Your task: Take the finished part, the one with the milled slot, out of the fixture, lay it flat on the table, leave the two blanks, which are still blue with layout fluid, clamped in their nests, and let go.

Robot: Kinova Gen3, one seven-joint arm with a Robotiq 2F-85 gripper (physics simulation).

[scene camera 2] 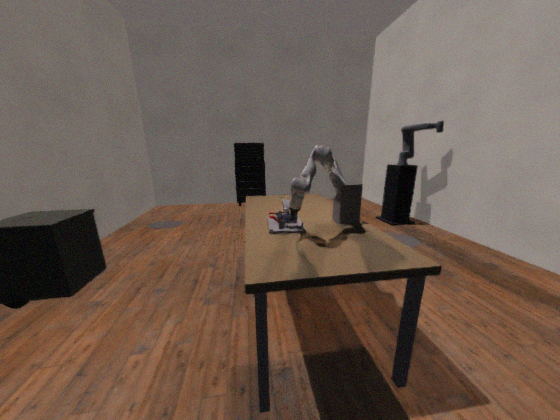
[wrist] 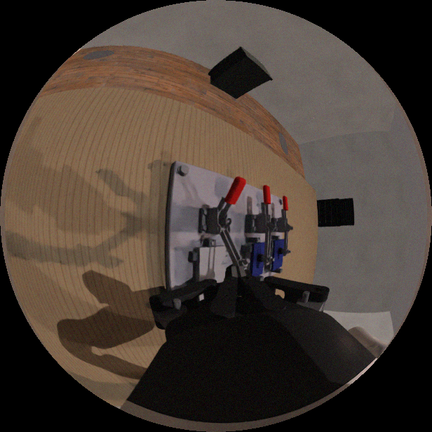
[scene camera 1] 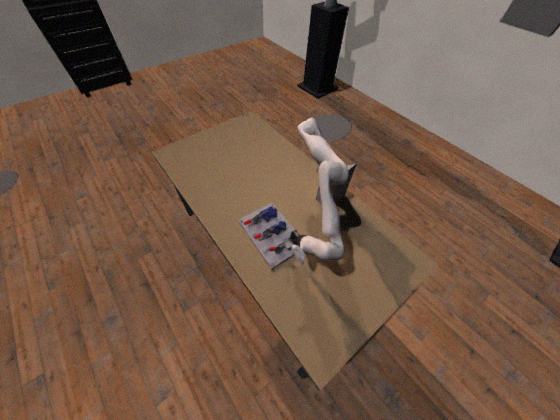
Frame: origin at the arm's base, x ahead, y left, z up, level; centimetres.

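Where they show: gripper, fingertip midpoint: (scene camera 2: 291, 217) (scene camera 1: 290, 238); arm's base, origin of the base link: (scene camera 2: 343, 193).
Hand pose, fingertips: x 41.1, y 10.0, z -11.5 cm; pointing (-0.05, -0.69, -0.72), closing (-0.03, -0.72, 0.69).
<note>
Things, the pixels of their top centre, and the offset from my fingertips. Level surfaces: height alone.
- light grey fixture plate, middle of its top: (scene camera 1: 271, 232) (scene camera 2: 284, 222) dy -12.2, dx +1.8, dz -7.2 cm
- red handle, middle of its top: (scene camera 1: 272, 247) dy -2.1, dx +10.0, dz -0.3 cm
- tan table, its level: dz -8.7 cm
The finished part (wrist: 210, 265), a pale grey block, sits in the nearest nest of the light grey fixture plate (wrist: 182, 200) (scene camera 1: 274, 261) (scene camera 2: 285, 231). Its toggle clamp has a red handle (wrist: 235, 191) (scene camera 1: 272, 248); the clamp arm slants across to the blank side of the part. Two blue blanks (wrist: 257, 261) (wrist: 278, 256) sit in the other nests under their clamps. My gripper (wrist: 236, 273) (scene camera 1: 293, 237) (scene camera 2: 294, 216) is shut with nothing between its fingers. Its tips are at the plate's near edge, close to the slanting arm's end; contact is unclear. They hide part of the near edge, and the slot is hard to make out.
The two other clamps, with red handles (wrist: 266, 194) (wrist: 285, 202), stand beside the first. The fixture lies on the tan table (scene camera 1: 215, 175) (scene camera 2: 280, 260). The grey block at my arm's base (scene camera 2: 347, 205) stands on the table behind the fixture.
</note>
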